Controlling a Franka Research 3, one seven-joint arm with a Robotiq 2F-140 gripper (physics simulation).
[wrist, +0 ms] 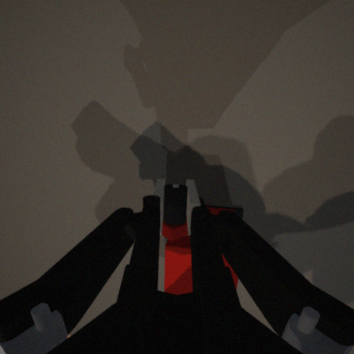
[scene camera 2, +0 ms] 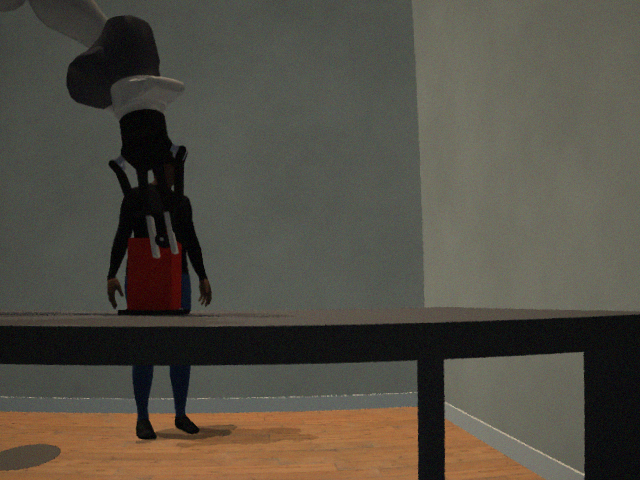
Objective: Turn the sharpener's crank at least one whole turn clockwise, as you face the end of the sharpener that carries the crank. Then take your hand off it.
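Note:
The sharpener (scene camera 2: 149,279) (wrist: 178,272) is a red upright block on a thin black base, standing on the table. My gripper (scene camera 2: 164,243) (wrist: 175,190) points down at the sharpener's upper part and is shut on the crank's black handle (scene camera 2: 161,238) (wrist: 175,206). The handle sits between the two pale fingertips, at the height of the sharpener's top edge in the scene view. In the wrist view the fingers cover part of the red body. The crank's arm cannot be made out.
The table (scene camera 2: 310,343) has a dark front edge and dark legs. A person (scene camera 2: 196,242) in a black top and blue trousers stands behind the table, partly hidden by the gripper and sharpener. Grey walls rise behind and at the right. Arm shadows fall across the wrist view.

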